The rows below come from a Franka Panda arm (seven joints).
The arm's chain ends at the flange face. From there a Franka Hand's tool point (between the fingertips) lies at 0.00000 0.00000 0.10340 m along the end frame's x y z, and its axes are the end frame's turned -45 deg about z.
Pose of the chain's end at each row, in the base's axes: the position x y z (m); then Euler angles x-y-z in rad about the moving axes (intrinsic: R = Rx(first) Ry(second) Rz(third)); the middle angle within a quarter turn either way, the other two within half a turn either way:
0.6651 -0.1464 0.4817 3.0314 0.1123 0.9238
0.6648 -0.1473 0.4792 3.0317 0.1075 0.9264
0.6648 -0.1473 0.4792 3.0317 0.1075 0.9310
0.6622 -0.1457 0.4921 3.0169 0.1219 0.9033
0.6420 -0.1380 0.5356 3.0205 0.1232 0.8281
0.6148 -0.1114 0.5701 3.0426 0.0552 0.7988
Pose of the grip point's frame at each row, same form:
0.6767 -0.1577 0.3796 3.0314 0.1123 0.1384
0.6759 -0.1586 0.3770 3.0317 0.1075 0.1410
0.6759 -0.1586 0.3770 3.0317 0.1075 0.1456
0.6748 -0.1585 0.3903 3.0169 0.1219 0.1179
0.6547 -0.1504 0.4337 3.0205 0.1232 0.0427
0.6205 -0.1216 0.4674 3.0426 0.0552 0.0134

